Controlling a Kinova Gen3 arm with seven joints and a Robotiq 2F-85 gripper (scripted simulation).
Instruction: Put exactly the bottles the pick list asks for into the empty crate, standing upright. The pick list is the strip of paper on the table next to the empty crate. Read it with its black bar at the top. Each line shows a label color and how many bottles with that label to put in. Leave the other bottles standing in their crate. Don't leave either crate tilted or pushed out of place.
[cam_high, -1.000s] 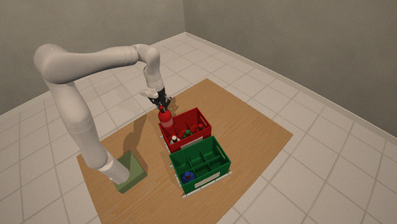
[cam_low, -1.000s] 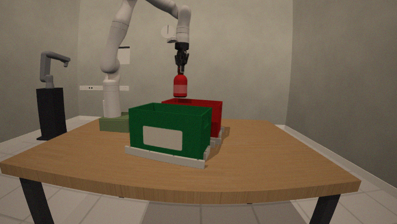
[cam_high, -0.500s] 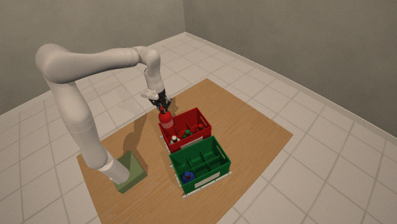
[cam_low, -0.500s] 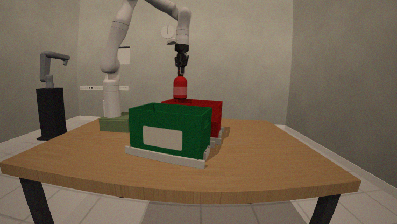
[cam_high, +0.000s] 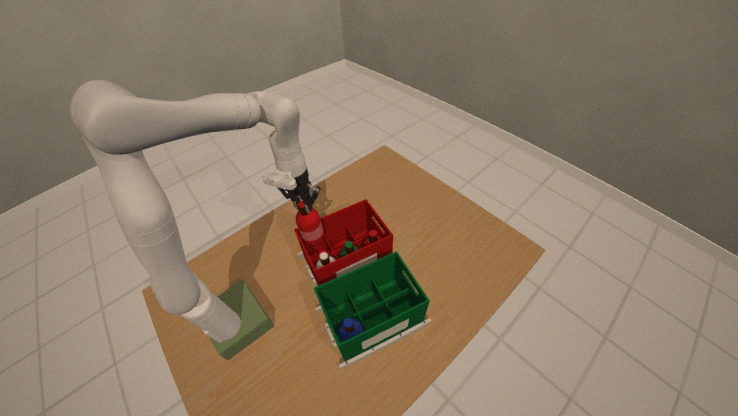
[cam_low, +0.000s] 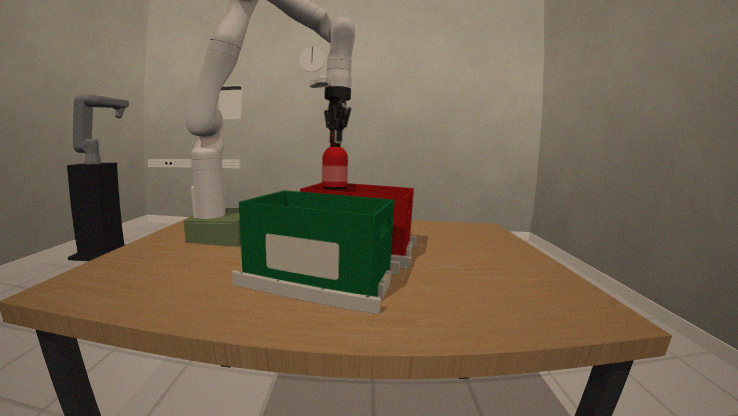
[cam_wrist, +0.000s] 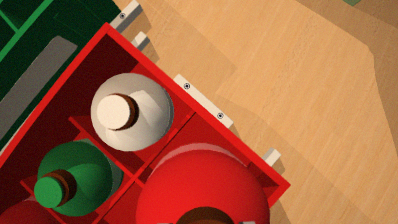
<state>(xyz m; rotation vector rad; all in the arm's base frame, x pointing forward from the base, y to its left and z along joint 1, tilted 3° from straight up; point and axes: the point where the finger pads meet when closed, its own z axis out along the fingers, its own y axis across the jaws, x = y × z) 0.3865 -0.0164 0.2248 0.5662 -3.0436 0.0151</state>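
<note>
My gripper is now 70 mm above the red-labelled bottle. From my hand the other things lie so: red crate: 230 mm below, 80 mm to the right, 70 mm ahead; then green-label bottle: 230 mm below, 120 mm to the right, 50 mm ahead; then white-labelled bottle: 230 mm below, 90 mm to the right, 30 mm behind.
</note>
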